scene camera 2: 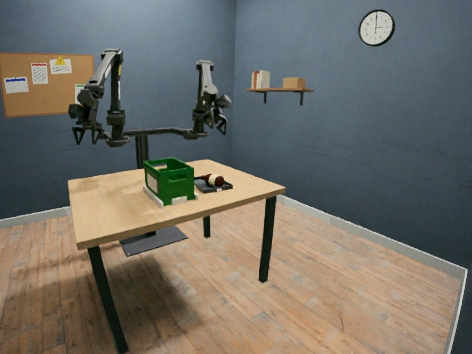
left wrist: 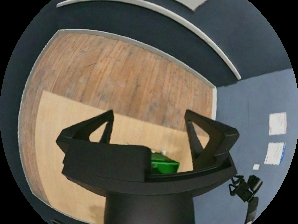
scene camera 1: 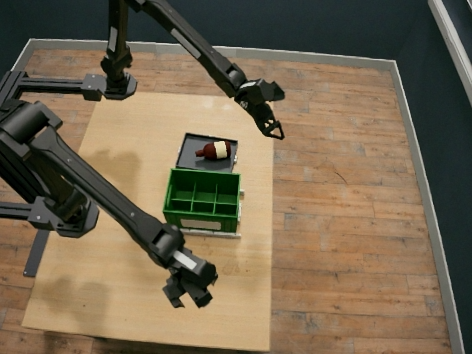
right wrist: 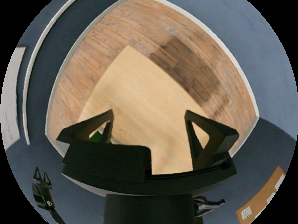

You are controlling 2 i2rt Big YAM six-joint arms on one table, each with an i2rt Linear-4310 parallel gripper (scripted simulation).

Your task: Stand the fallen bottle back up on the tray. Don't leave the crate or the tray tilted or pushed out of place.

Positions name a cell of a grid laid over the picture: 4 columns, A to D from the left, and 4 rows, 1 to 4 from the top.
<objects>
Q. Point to a green crate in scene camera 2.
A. At B3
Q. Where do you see a green crate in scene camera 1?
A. At B3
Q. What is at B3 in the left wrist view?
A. The left gripper.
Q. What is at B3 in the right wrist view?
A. The right gripper.
</objects>
